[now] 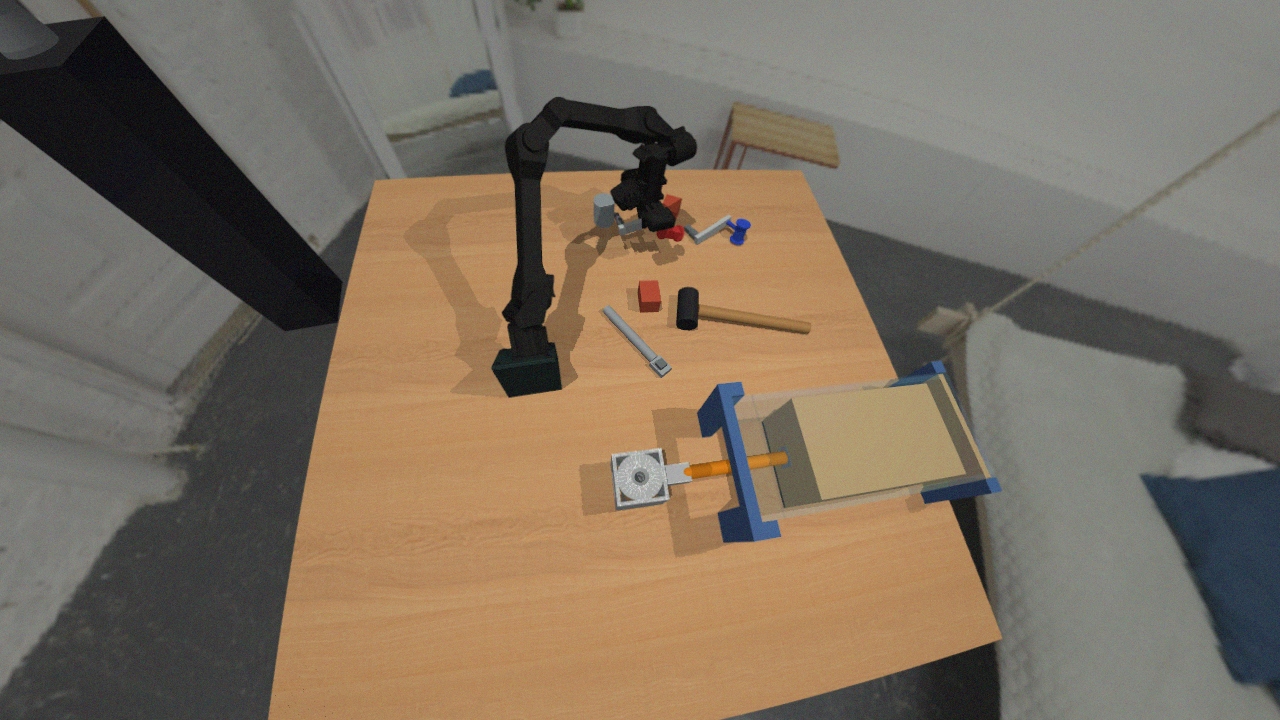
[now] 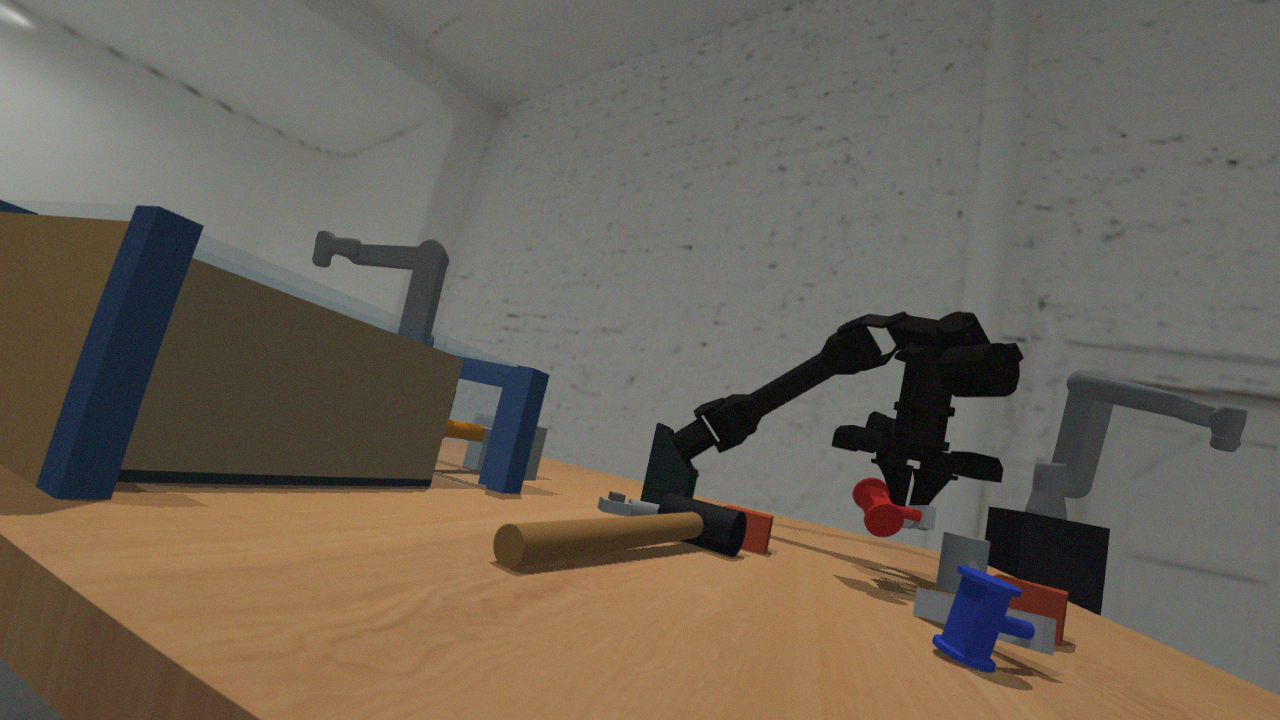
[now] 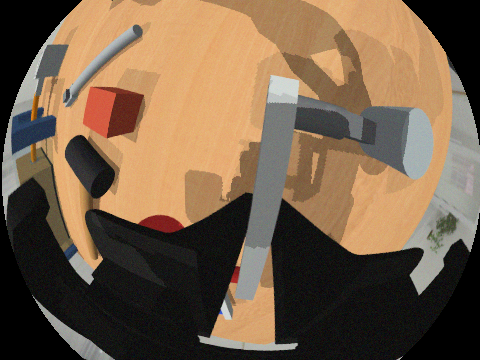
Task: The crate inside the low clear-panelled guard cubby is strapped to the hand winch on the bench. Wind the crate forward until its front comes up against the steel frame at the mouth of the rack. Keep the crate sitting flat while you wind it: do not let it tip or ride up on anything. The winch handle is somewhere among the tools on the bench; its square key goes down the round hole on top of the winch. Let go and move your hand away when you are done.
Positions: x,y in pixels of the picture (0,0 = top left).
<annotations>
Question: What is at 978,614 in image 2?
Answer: A blue knob.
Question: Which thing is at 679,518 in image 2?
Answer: A mallet.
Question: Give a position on a grey socket wrench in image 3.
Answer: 70,95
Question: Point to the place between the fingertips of my gripper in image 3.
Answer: At 262,202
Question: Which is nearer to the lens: the grey socket wrench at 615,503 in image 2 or the red block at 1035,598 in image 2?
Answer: The red block.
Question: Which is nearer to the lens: the mallet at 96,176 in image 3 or the red block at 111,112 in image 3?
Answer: The red block.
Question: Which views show the grey socket wrench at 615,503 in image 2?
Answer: Image 1, image 2 and image 3: all of them.
</annotations>
